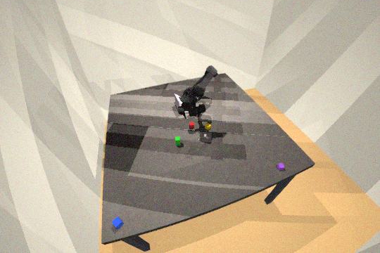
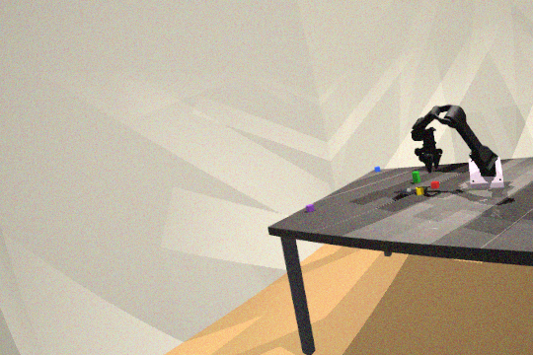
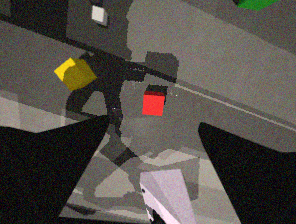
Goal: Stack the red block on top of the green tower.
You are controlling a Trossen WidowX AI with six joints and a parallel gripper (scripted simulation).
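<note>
Now: the red block 80 mm below my gripper tip. Round my gripper tip: small white piece: 120 mm ahead, 60 mm to the left, 80 mm below; purple block: 530 mm ahead, 400 mm to the left, 80 mm below; yellow block: 50 mm ahead, 110 mm to the left, 70 mm below.
</note>
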